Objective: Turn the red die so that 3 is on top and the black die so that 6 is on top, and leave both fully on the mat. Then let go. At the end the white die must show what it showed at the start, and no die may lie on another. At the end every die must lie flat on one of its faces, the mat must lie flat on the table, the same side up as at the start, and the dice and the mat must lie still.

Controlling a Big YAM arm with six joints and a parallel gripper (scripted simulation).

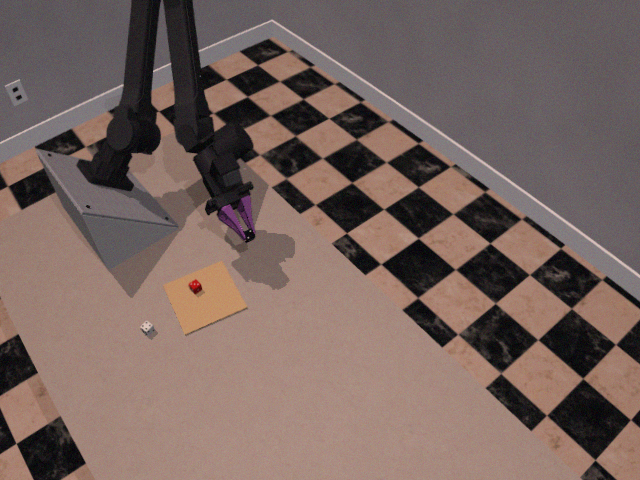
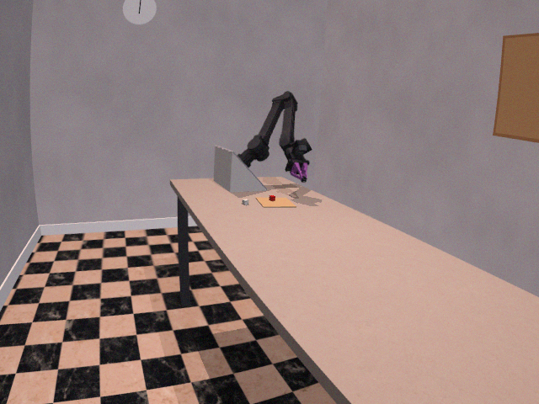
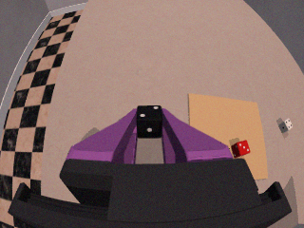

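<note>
My gripper is now 130 mm to the left of the orange mat and 100 mm above it. Also, from my hand: white die: 270 mm to the right, 90 mm below; red die: 140 mm to the right, 90 mm below, 20 mm behind; black die: right at my hand.
</note>
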